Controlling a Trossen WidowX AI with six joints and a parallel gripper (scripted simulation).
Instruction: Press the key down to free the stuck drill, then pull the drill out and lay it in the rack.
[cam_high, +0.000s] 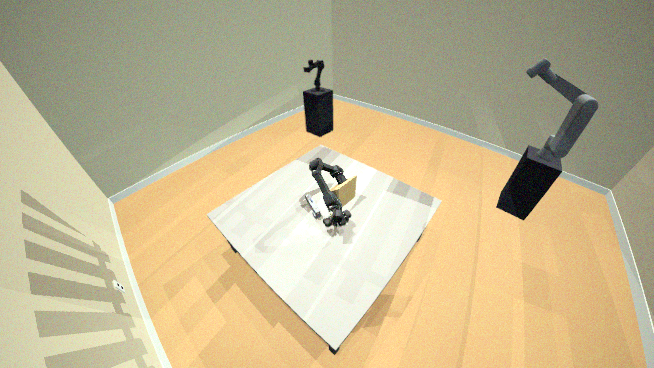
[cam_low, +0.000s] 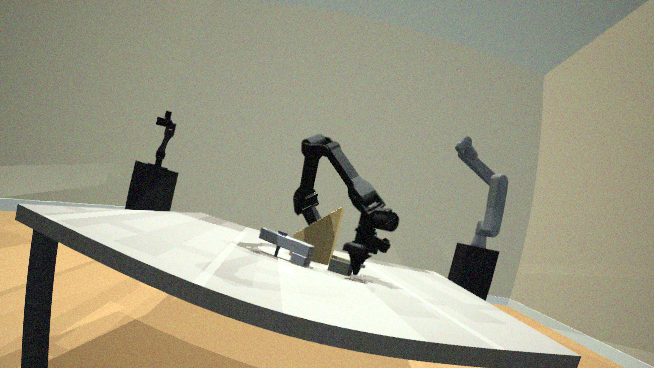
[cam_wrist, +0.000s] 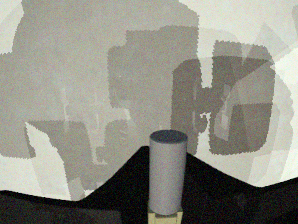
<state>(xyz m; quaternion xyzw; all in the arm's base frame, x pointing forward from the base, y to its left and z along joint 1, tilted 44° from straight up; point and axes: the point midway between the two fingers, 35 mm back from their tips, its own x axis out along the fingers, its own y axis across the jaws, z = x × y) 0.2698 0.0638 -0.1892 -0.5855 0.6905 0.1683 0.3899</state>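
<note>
The drill is 1 cm behind my gripper tip, 4 cm to the right of it and 4 cm above it. From my gripper tip the other things lie so: dark block: 2 cm behind, 5 cm to the right, 1 cm above; dark key: 1 cm behind, 25 cm to the right, 4 cm above; grey fixture block: 1 cm behind, 23 cm to the right, 4 cm above.
</note>
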